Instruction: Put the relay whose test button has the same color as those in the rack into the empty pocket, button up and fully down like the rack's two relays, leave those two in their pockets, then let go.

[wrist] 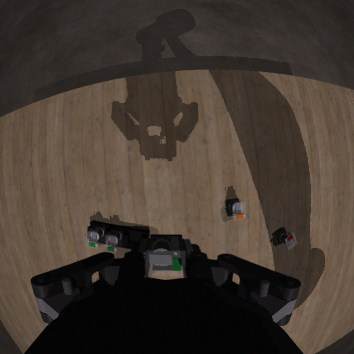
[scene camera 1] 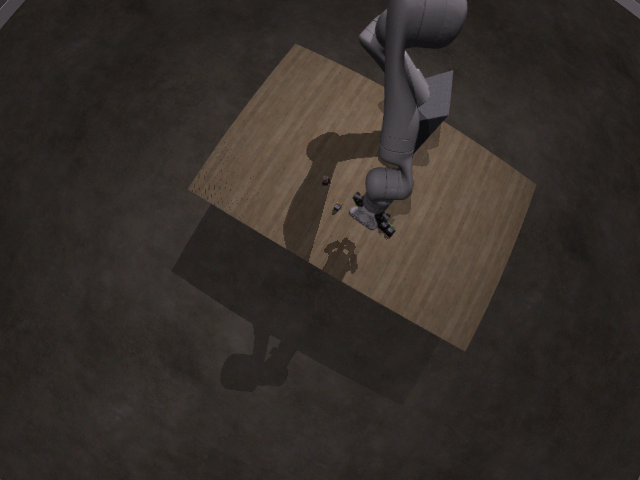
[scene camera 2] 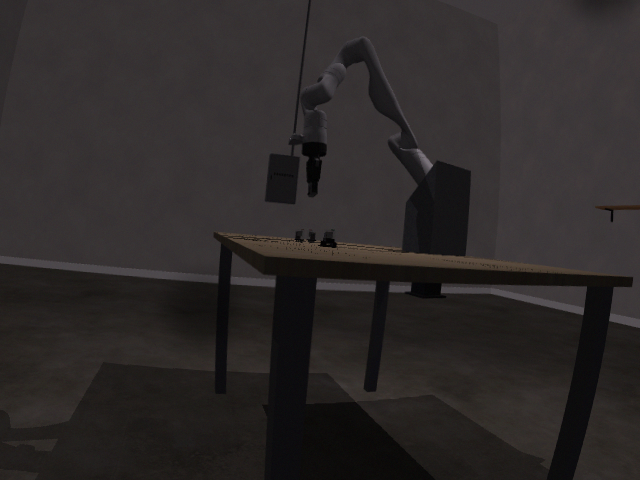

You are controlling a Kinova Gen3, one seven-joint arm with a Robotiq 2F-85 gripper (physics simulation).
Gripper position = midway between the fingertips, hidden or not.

In view: the gripper (scene camera 2: pixel 312 195).
The gripper is seen too in the wrist view (wrist: pixel 165 248).
